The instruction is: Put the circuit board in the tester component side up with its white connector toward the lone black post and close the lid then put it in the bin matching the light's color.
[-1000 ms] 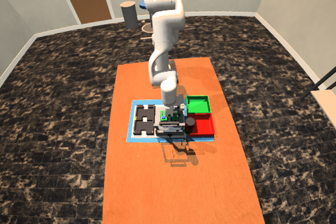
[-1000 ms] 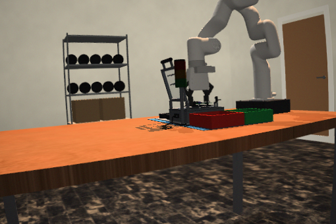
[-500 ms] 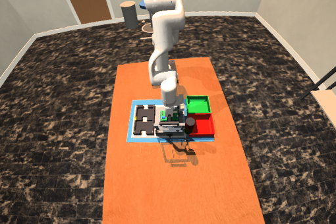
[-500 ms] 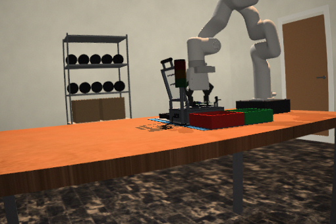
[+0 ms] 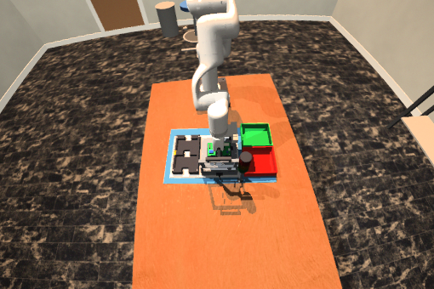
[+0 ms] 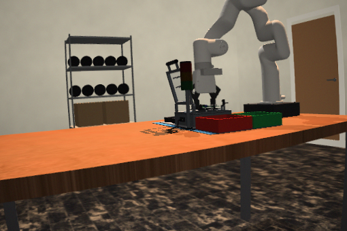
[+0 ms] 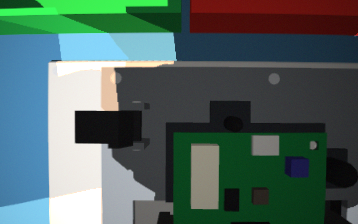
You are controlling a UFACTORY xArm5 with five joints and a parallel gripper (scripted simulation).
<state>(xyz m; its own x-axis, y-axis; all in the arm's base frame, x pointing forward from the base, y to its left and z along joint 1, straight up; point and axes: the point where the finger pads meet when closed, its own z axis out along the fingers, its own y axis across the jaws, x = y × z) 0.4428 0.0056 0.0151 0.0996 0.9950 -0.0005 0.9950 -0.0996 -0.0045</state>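
Right now my hand is right at the green circuit board. From my hand the other things lie so: red bin (60 mm ahead, 190 mm to the left, 70 mm below); then tester lid (120 mm ahead, 10 mm to the right, 100 mm above); then green bin (80 mm behind, 210 mm to the left, 70 mm below).
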